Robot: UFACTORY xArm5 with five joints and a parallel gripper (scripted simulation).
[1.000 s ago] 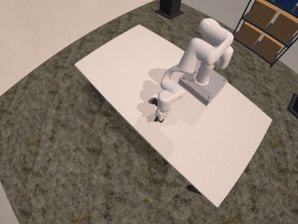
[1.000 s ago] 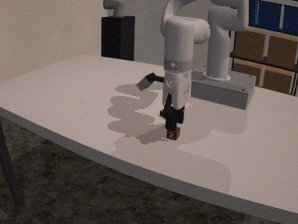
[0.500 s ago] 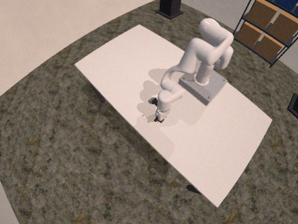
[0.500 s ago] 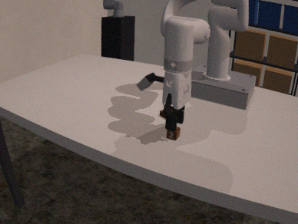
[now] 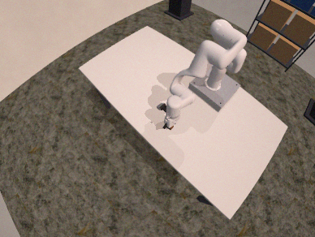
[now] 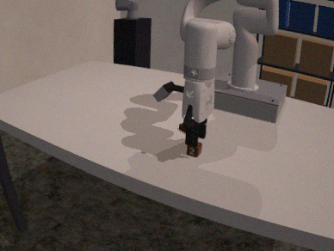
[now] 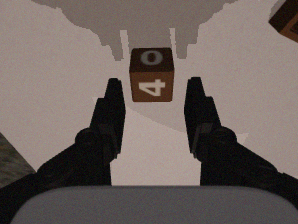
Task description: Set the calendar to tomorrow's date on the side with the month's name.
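Now: the brown wooden cube 40 mm below my hand. Round my hand: tray 110 mm behind, 60 mm to the right, 50 mm below.
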